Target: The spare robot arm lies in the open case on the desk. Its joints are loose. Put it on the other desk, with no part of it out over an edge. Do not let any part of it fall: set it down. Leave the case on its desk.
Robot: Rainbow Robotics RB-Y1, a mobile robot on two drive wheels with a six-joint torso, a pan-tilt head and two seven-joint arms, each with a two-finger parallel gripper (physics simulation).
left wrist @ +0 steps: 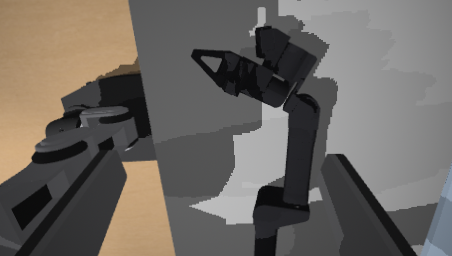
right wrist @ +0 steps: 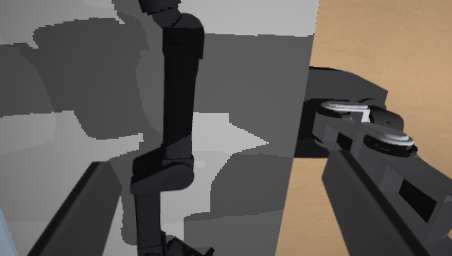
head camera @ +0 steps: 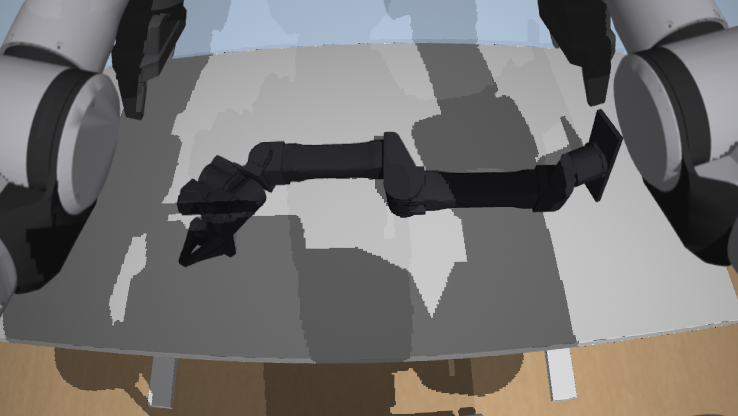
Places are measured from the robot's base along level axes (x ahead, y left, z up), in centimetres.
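Pixels of known places: left gripper, between the fingertips: [left wrist: 222, 165] [head camera: 150, 84]; right gripper, between the fingertips: [right wrist: 220, 169] [head camera: 577, 72].
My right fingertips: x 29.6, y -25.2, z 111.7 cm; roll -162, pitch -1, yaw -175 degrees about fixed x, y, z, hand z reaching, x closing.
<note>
Behind a point stands the place of what it marks.
The black spare robot arm [head camera: 330, 160] [left wrist: 301, 155] [right wrist: 177, 100] lies stretched across the pale desk [head camera: 490, 294] {x 19.9, y -19.7, z 72.1 cm} [left wrist: 200, 117] {x 22.6, y 16.0, z 72.1 cm} [right wrist: 250, 75] {x 22.2, y -24.9, z 72.1 cm}. In the head view its folded claw end [head camera: 209, 245] {x 26.7, y 25.8, z 79.7 cm} is at the left and its flat base plate [head camera: 605, 155] {x 38.4, y -42.0, z 85.3 cm} at the right; all of it shows inside the desk's outline. My left gripper [head camera: 135, 114] [left wrist: 222, 165] {x 29.8, y 25.1, z 112.0 cm} is open and empty, above the desk behind the claw end. My right gripper [head camera: 595, 103] [right wrist: 220, 169] {x 29.6, y -25.2, z 111.7 cm} is open and empty, above and behind the base plate. The case does not show.
The desk's near edge [head camera: 315, 361] {x 10.1, y 9.2, z 70.9 cm} runs across the bottom of the head view, with wooden floor [head camera: 646, 379] {x 14.7, y -89.2, z 0.1 cm} below it. Two pale desk feet [head camera: 163, 382] {x 21.8, y 65.7, z 2.6 cm} [head camera: 561, 374] {x 20.4, y -57.6, z 2.6 cm} stick out there. My robot's base [left wrist: 117, 95] {x -25.9, y 13.9, z 17.0 cm} [right wrist: 345, 87] {x -32.7, y -15.1, z 16.9 cm} stands beside the desk edge. A blue surface lies beyond the far edge.
</note>
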